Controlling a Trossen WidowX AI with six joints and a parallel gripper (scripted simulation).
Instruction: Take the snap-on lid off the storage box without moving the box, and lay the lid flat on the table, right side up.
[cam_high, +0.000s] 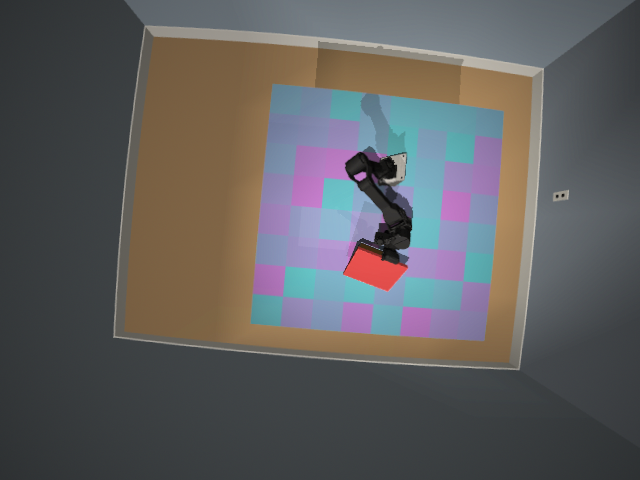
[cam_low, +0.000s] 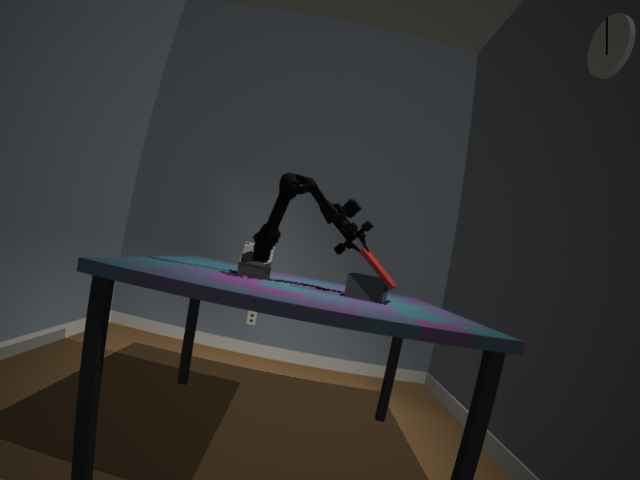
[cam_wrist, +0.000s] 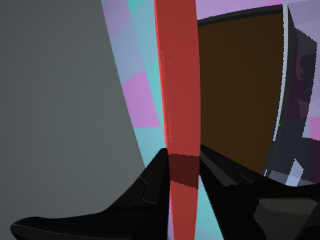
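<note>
Now: the red lid 6 cm ahead of my gripper tip, 2 cm to the right of it and 5 cm below it. Round my gripper tip: grey storage box (3 cm ahead, 1 cm to the right, 14 cm below).
</note>
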